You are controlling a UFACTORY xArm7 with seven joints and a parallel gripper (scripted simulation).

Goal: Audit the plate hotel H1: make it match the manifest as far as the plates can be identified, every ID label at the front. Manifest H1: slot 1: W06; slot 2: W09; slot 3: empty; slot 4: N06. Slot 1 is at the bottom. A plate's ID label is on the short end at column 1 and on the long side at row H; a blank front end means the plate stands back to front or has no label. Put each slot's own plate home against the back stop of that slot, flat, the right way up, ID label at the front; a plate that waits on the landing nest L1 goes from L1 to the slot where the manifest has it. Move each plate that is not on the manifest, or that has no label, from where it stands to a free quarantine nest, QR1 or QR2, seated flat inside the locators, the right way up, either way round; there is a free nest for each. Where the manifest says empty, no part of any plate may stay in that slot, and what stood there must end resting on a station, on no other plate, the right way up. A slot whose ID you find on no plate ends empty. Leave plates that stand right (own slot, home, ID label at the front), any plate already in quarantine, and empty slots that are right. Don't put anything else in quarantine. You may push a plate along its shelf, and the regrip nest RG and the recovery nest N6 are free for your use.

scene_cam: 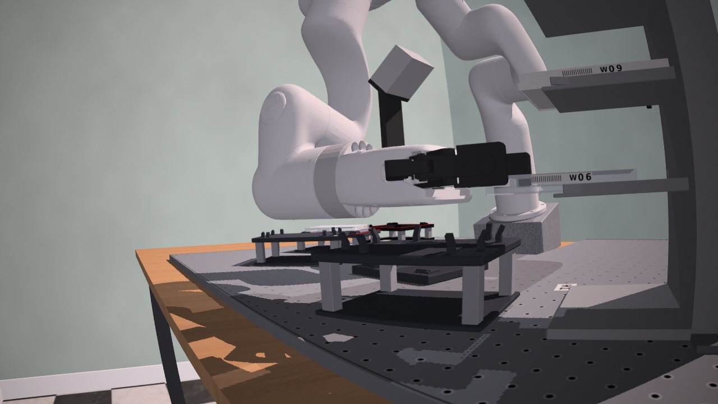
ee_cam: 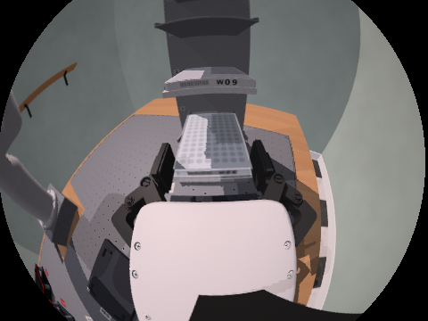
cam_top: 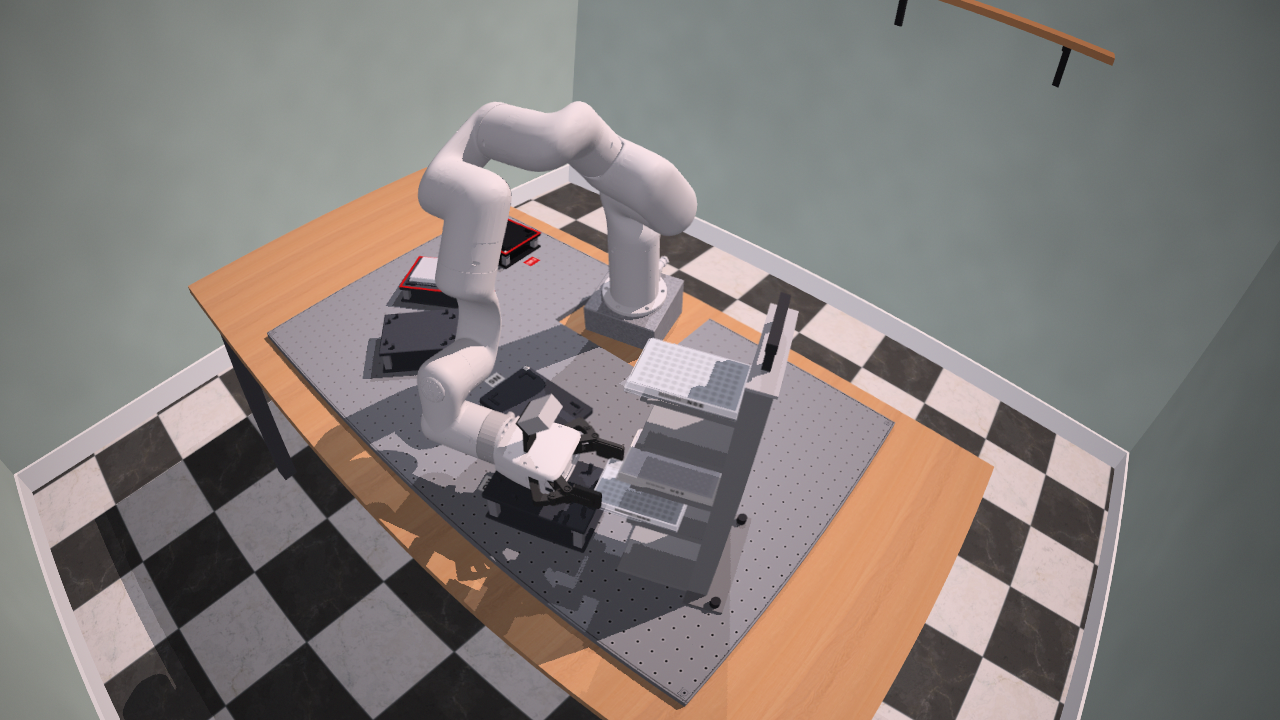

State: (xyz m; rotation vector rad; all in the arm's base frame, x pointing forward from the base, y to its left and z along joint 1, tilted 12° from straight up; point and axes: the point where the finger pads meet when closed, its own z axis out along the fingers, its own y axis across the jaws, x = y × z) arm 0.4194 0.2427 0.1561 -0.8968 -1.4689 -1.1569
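The clear well plate W06 lies 1 cm behind my hand, 5 cm to the left of it and 2 cm below it. The rest, counted from my hand: plate labelled W09: 2 cm behind, 9 cm to the left, 6 cm above; raised black nest: 2 cm ahead, 9 cm to the right, 7 cm below; plate hotel: 5 cm behind, 16 cm to the left, 8 cm above.
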